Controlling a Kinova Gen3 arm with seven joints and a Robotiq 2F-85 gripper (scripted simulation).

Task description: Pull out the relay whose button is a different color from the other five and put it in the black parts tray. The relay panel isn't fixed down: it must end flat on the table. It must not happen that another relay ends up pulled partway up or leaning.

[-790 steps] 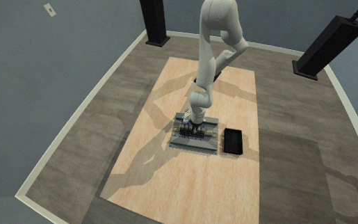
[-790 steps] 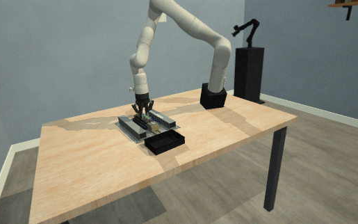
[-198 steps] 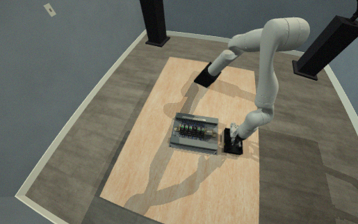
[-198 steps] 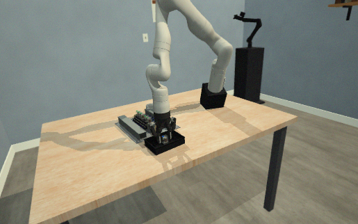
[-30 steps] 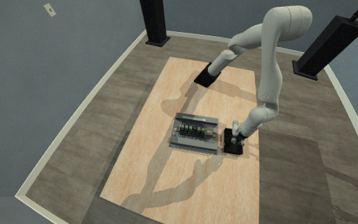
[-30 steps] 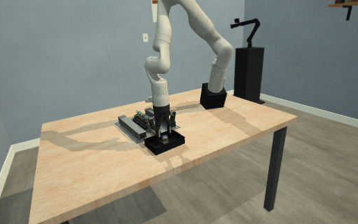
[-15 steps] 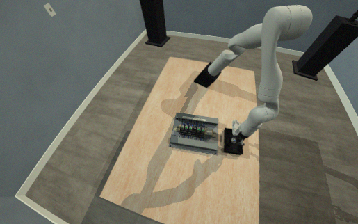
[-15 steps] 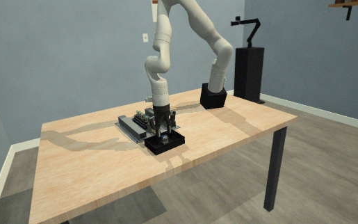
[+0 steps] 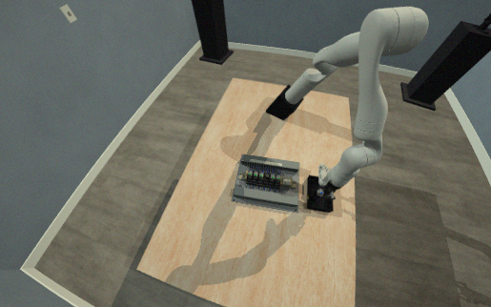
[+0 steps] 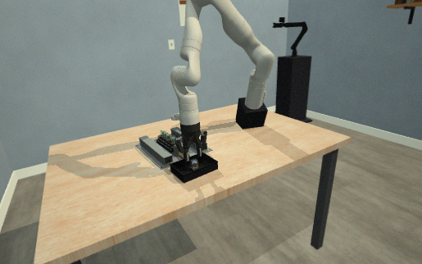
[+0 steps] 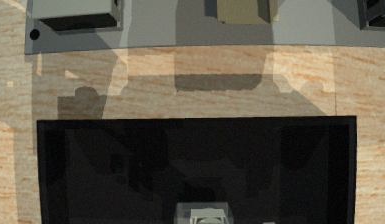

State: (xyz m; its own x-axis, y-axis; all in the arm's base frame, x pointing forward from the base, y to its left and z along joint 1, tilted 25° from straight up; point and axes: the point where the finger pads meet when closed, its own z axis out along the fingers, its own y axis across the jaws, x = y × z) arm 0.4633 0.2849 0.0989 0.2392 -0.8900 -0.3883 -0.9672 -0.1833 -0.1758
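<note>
Now: hand 5 cm above the black parts tray. From my hand the other things lie so: grey relay panel: 3 cm ahead, 26 cm to the right, 5 cm below.
</note>
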